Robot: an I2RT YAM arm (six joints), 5 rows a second.
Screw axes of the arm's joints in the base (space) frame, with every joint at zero. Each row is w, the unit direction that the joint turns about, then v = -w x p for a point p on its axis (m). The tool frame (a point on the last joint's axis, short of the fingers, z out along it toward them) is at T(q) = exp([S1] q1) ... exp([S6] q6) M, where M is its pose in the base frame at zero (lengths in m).
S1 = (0, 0, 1, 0, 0, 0)
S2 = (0, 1, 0, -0.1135, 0, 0.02)
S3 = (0, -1, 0, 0.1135, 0, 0.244)
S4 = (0, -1, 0, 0.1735, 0, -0.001)
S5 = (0, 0, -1, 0, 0.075, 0)
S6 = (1, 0, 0, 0, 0.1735, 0)
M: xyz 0.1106 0 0.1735 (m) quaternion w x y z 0.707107 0 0.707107 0
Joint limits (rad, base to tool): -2.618..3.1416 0..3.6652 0..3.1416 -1.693..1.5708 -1.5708..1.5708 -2.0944..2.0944
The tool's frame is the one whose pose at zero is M.
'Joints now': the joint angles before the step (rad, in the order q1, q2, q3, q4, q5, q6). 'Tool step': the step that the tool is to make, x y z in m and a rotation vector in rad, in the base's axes. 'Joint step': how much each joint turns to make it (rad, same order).
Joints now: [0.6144 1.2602 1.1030 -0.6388 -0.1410 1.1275]
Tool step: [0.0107 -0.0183 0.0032 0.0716 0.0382 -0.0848]
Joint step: [-0.0873 -0.0087 0.0009 0.0064 -0.0591 0.0561]
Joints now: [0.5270 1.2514 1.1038 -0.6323 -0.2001 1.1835]
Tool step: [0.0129 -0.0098 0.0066 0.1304 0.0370 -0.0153]
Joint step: [-0.0717 0.0150 0.0191 0.0406 -0.1319 0.0596]
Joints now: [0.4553 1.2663 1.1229 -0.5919 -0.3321 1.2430]
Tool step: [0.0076 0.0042 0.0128 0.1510 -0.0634 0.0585]
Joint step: [-0.0129 0.0023 0.0016 0.1407 -0.1231 0.0447]
